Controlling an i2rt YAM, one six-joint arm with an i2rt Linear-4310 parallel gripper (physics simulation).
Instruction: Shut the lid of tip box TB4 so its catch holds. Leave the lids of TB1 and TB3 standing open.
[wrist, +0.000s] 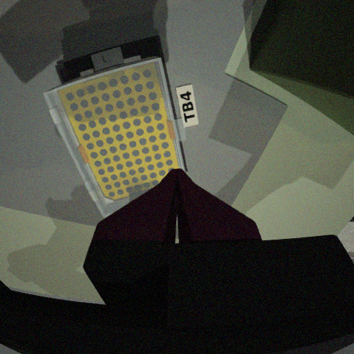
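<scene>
Tip box TB4 is left of the view's centre, with a yellow rack of many round holes. Its clear lid lies over the rack, which shows through it. The dark body shows past the lid at the top edge, around a grey tab, and as a thin strip on the right. I cannot tell whether the lid is fully down or its catch is engaged. The TB4 label is to the right. My gripper is shut and empty, its tips over the box's lower right corner in this view. TB1 and TB3 do not show.
A tall dark green object stands at the upper right, on or beside a pale green surface. Grey surface surrounds the box, with dark shadows at the upper left. Pale green surface also shows at the lower left.
</scene>
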